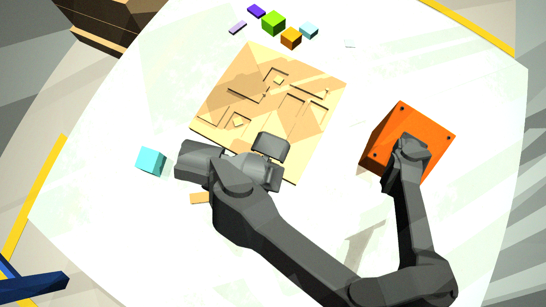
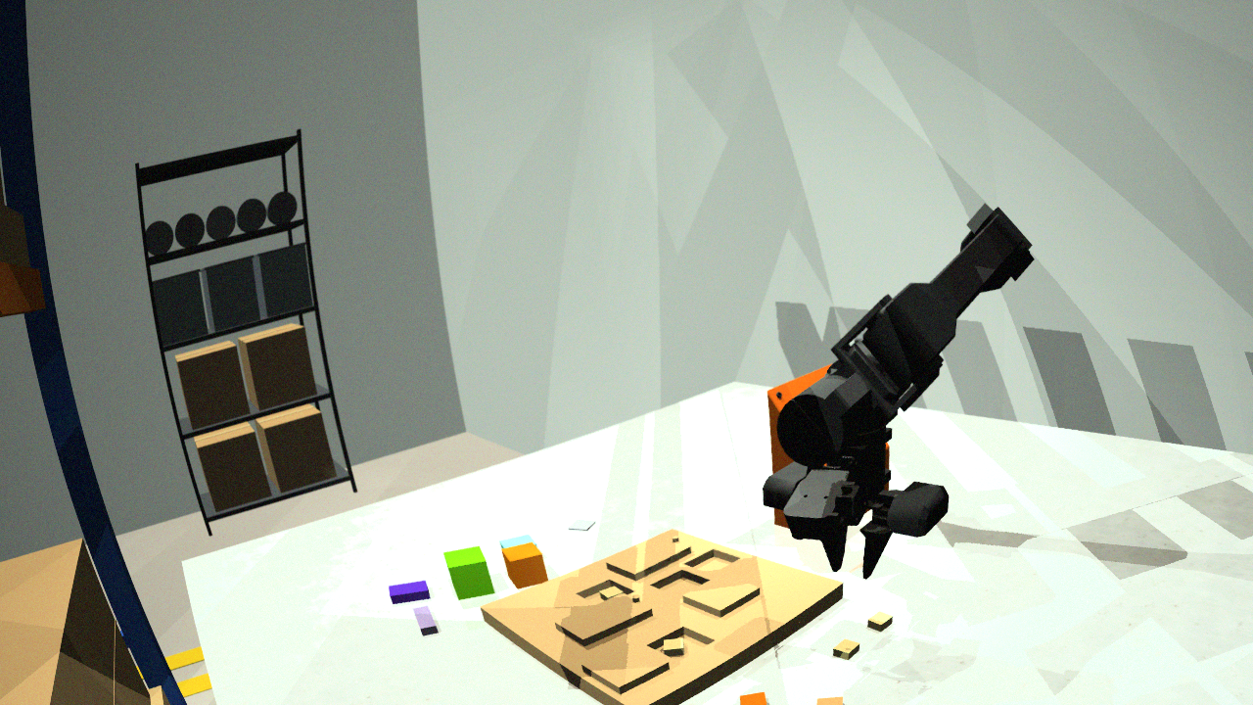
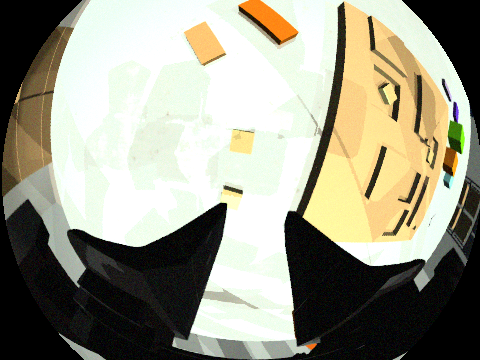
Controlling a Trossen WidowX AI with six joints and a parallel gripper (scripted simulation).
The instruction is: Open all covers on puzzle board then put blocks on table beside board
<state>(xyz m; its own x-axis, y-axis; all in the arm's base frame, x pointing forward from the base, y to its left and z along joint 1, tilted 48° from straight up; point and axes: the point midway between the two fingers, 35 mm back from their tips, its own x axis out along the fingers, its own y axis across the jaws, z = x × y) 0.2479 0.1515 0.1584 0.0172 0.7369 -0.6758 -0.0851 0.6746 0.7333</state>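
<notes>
Right now the orange flat piece is 16 cm ahead of my gripper tip, 2 cm to the left of it and 8 cm below it. Also, from my gripper tip: orange cube 13 cm ahead, 41 cm to the right, 6 cm below; then tan slab 12 cm ahead, 7 cm to the left, 8 cm below; then teal cube 27 cm ahead, 6 cm to the left, 6 cm below.
</notes>
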